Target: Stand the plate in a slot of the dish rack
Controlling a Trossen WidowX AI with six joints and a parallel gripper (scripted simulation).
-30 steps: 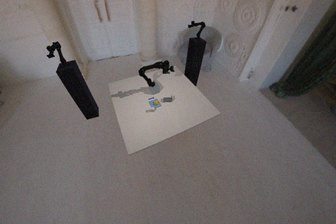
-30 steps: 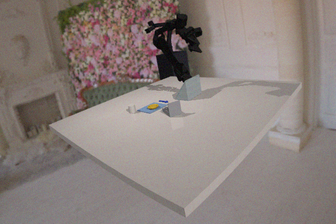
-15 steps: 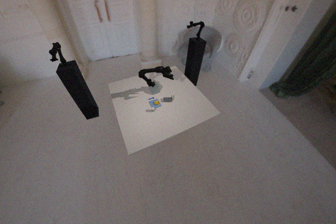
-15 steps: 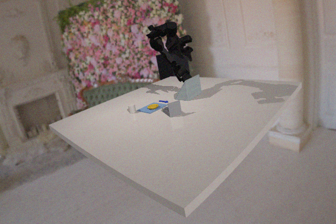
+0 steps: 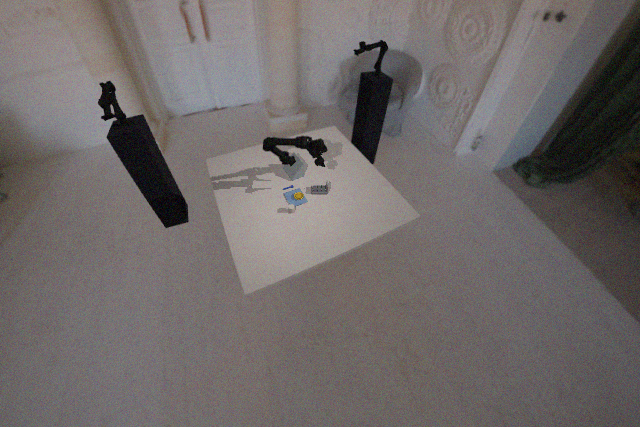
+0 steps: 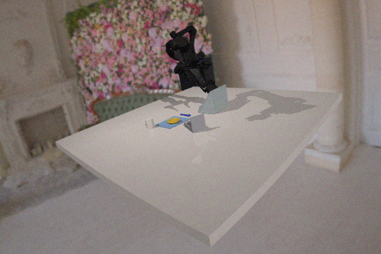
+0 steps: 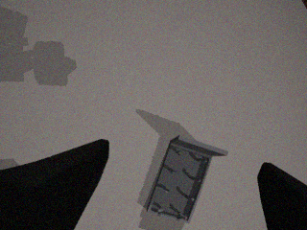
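My gripper tip is 50 mm short of the yellow plate, 210 mm to the left of it and 220 mm above it. The rest, counted from my gripper tip: blue spoon 70 mm behind, 240 mm to the right, 230 mm below; grey dish rack 40 mm ahead, 40 mm to the right, 210 mm below; flat blue sheet 40 mm ahead, 230 mm to the right, 230 mm below.
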